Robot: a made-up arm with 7 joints. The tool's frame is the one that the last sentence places.
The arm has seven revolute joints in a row. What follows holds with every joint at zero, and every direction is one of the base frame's.
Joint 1 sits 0.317 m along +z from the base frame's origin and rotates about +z.
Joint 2 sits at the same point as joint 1 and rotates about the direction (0, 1, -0.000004).
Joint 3 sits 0.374 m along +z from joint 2 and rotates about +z.
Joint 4 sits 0.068 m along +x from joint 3 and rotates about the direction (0, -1, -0.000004).
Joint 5 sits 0.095 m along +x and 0.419 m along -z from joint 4 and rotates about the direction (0, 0.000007, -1).
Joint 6 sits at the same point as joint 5 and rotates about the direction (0, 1, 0.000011).
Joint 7 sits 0.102 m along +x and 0.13 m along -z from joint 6 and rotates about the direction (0, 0.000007, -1).
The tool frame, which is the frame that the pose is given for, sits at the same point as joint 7; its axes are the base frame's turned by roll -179.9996, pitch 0 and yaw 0 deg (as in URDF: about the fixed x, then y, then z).
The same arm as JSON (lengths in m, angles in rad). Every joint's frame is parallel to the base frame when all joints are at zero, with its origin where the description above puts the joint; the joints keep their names.
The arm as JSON. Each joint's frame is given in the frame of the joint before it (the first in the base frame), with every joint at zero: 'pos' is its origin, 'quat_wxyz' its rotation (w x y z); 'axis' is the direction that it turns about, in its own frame. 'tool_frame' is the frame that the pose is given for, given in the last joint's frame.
{"length_unit": "m", "angle_unit": "rad", "joints": [
  {"joint": "joint 1", "pos": [0.0, 0.0, 0.317], "quat_wxyz": [1.0, 0.0, 0.0, 0.0], "axis": "+z"},
  {"joint": "joint 2", "pos": [0.0, 0.0, 0.0], "quat_wxyz": [1.0, 0.0, 0.0, 0.0], "axis": "+y"},
  {"joint": "joint 3", "pos": [0.0, 0.0, 0.374], "quat_wxyz": [1.0, 0.0, 0.0, 0.0], "axis": "+z"},
  {"joint": "joint 4", "pos": [0.068, 0.0, 0.0], "quat_wxyz": [1.0, 0.0, 0.0, 0.0], "axis": "-y"},
  {"joint": "joint 5", "pos": [0.095, 0.0, -0.419], "quat_wxyz": [1.0, 0.0, 0.0, 0.0], "axis": "-z"},
  {"joint": "joint 6", "pos": [0.0, 0.0, 0.0], "quat_wxyz": [1.0, 0.0, 0.0, 0.0], "axis": "+y"},
  {"joint": "joint 7", "pos": [0.102, 0.0, -0.13], "quat_wxyz": [1.0, 0.0, 0.0, 0.0], "axis": "-z"}
], "tool_frame": {"pos": [0.0, 0.0, 0.0], "quat_wxyz": [0.000003, -1.0, 0.0, 0.0]}}

